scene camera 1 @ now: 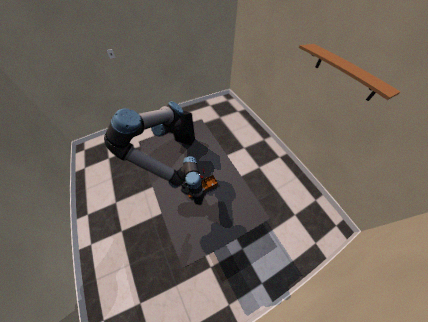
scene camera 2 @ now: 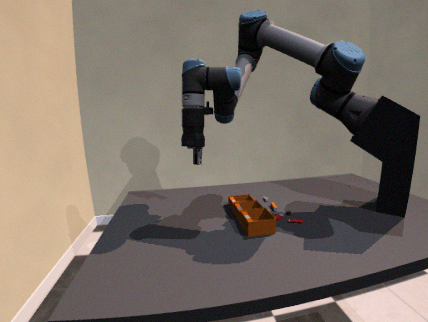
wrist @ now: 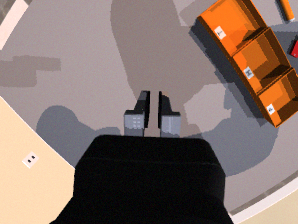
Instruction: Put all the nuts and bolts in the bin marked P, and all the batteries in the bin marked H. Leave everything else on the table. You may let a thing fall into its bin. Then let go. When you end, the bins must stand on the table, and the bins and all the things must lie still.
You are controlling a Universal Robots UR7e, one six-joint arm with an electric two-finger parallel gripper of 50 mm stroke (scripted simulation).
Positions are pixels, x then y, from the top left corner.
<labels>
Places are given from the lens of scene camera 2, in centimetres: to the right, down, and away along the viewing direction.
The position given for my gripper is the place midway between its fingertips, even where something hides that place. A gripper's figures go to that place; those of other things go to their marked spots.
my gripper (scene camera 2: 197, 164): -6, 1, 78
orange three-compartment bin (scene camera 2: 260, 221): 13, 17, 61
</labels>
